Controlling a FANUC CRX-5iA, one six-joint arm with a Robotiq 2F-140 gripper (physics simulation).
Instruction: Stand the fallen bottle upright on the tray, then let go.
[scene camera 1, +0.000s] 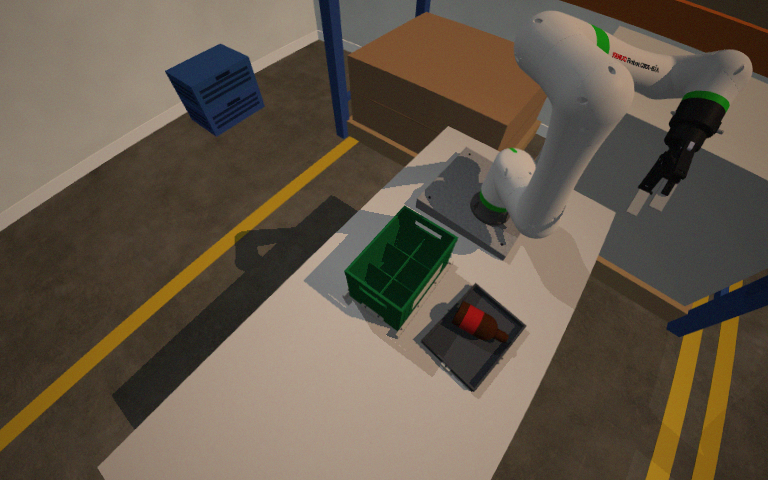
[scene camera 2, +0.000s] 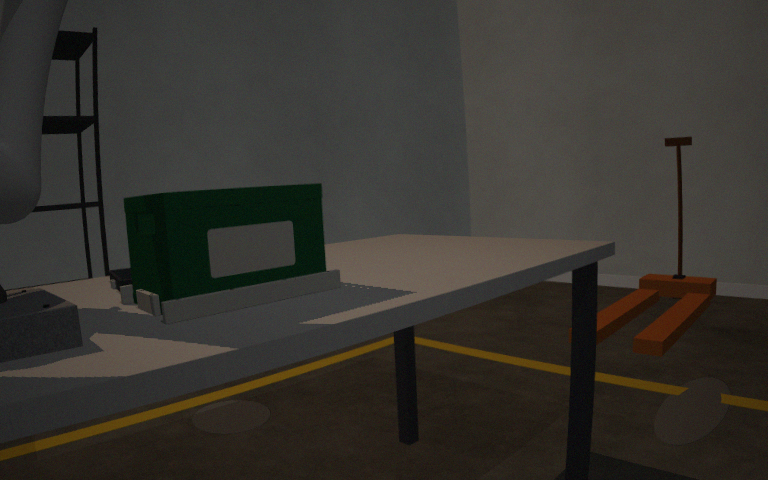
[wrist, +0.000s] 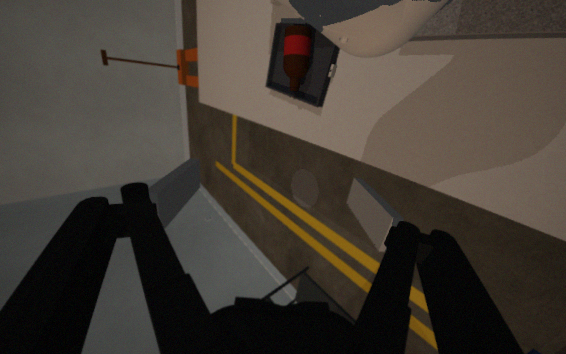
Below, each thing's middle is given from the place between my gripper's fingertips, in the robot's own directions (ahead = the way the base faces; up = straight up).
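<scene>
There is the brown bottle (scene camera 1: 474, 321), and my hand is well short of it. My hand is also a long way above the bottle, and a good way to the left of it.
</scene>
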